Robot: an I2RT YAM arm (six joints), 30 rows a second.
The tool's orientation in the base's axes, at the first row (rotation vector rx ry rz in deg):
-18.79, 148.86, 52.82
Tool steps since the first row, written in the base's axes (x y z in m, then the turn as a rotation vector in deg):
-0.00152, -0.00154, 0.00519, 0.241, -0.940, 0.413
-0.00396, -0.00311, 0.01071, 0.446, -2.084, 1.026
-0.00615, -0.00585, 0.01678, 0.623, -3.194, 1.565
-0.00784, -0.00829, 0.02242, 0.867, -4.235, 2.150
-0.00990, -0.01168, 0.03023, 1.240, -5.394, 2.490
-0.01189, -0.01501, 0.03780, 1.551, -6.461, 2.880
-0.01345, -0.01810, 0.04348, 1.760, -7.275, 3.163
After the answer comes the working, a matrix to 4 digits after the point.
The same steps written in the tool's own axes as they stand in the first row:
-0.00060, 0.00224, -0.00512, -0.299, -0.564, -0.840
-0.00051, 0.00494, -0.01074, -0.627, -1.158, -1.965
-0.00075, 0.00698, -0.01745, -0.903, -1.759, -3.021
-0.00130, 0.00884, -0.02352, -1.265, -2.304, -4.049
-0.00231, 0.01131, -0.03186, -1.633, -3.119, -4.944
-0.00329, 0.01367, -0.03997, -1.973, -3.815, -5.831
-0.00391, 0.01502, -0.04646, -2.202, -4.345, -6.504

The tool's axes in the first row as the columns of a matrix, in the base's axes (rounded; the answer above uses it unrounded):
-0.9070, -0.3324, 0.2585
-0.0952, 0.7598, 0.6432
-0.4102, 0.5588, -0.7207

